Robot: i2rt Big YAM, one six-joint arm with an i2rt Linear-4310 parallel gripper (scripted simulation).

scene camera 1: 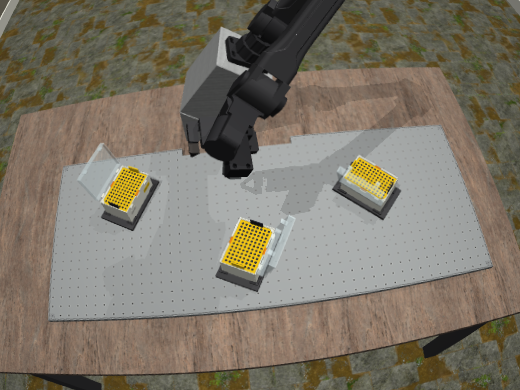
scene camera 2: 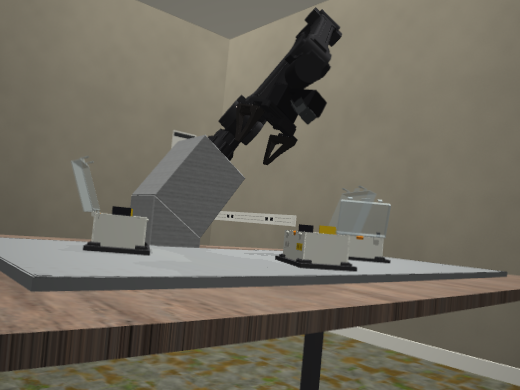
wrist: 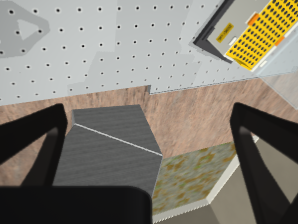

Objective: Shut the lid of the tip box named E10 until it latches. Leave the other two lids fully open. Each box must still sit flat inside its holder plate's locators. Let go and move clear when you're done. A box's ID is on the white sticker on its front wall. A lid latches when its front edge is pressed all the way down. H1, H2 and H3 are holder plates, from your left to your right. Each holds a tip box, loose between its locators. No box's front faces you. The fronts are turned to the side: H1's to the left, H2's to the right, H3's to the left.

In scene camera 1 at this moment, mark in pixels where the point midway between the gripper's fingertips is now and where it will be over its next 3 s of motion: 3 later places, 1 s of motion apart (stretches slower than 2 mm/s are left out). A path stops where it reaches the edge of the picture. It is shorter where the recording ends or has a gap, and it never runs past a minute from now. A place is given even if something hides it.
My gripper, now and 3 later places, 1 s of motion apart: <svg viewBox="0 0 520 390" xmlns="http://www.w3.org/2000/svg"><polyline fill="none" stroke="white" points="213,154 268,170 330,166 383,143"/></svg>
